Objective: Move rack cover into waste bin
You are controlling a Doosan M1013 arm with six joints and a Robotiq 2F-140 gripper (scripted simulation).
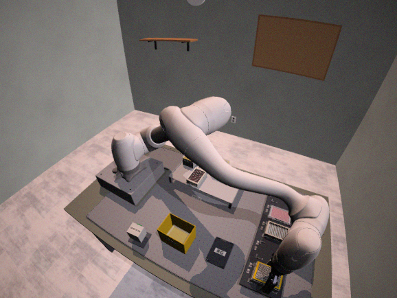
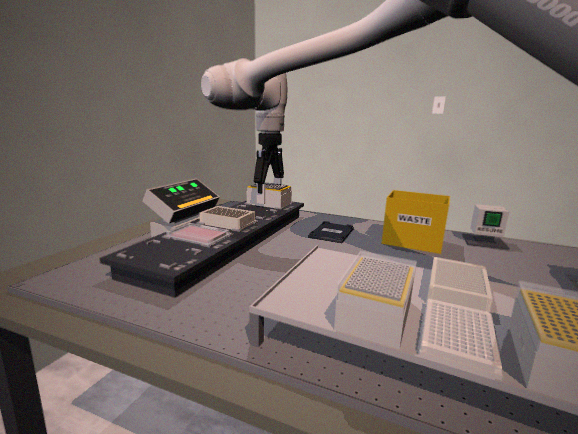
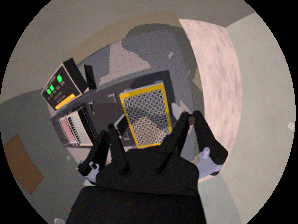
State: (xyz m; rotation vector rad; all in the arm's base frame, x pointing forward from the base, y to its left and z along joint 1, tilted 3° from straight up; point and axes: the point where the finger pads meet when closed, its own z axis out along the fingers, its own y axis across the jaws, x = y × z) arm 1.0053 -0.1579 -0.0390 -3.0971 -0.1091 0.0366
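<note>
The tip rack lies 10 mm to the right of my hand, 10 mm behind it and 10 mm above it. Round my hand: pink plate (370 mm to the left, 30 mm below, 30 mm behind); then regrip nest (240 mm behind, 80 mm below, 30 mm to the left); then reservoir (250 mm to the left, 20 mm below, 20 mm behind).
</note>
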